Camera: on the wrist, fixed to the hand. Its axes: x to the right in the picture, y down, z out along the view.
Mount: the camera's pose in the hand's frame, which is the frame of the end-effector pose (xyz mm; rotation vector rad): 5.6 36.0 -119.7 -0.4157 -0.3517 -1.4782
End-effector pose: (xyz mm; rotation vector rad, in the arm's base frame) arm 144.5 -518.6 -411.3 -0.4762 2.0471 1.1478
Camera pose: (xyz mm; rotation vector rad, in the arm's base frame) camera 68.7 -600.4 -354.6 -1.4965 0.6765 0.5699
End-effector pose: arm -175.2 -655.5 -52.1 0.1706 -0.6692 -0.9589
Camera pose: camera -76.4 -657.3 -128.8 0.1081 -0.5878 -2.5667
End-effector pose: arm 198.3 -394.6 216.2 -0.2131 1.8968 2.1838
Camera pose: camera 177.4 -517.0 231.5 -0.8729 0.5648 1.3074
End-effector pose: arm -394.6 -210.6 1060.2 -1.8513 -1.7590 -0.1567
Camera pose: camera -324.2 -261.4 1150.3 0.3433 2.8884 0.7402
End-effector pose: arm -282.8 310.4 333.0 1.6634 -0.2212 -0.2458
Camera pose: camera -242.8 418.9 380.7 1.0639 0.8063 -1.5638
